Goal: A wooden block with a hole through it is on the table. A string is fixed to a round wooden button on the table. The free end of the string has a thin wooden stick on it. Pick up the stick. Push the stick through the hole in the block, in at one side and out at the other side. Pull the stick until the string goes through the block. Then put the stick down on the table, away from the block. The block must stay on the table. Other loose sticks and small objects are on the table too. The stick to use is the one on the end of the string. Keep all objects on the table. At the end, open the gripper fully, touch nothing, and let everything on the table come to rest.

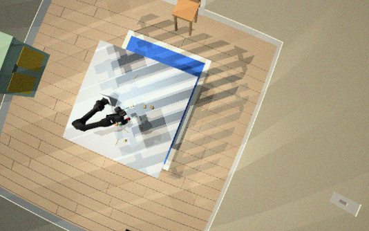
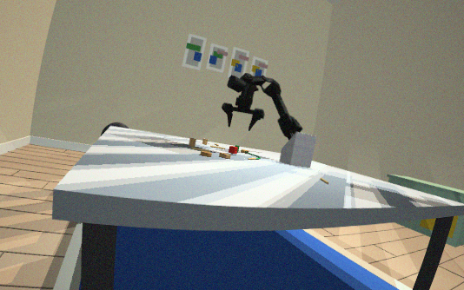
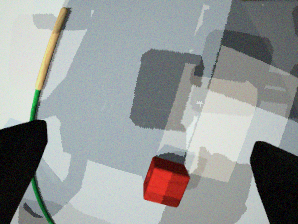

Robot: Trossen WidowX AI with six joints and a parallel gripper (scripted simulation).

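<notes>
Right now my gripper tip is 10 cm above the red block, 6 cm to the left of it and 2 cm past it. From my gripper tip the other things lie so: stick: 45 cm to the left, 14 cm behind, 11 cm below; round wooden button: 18 cm to the right, 13 cm behind, 11 cm below.
</notes>
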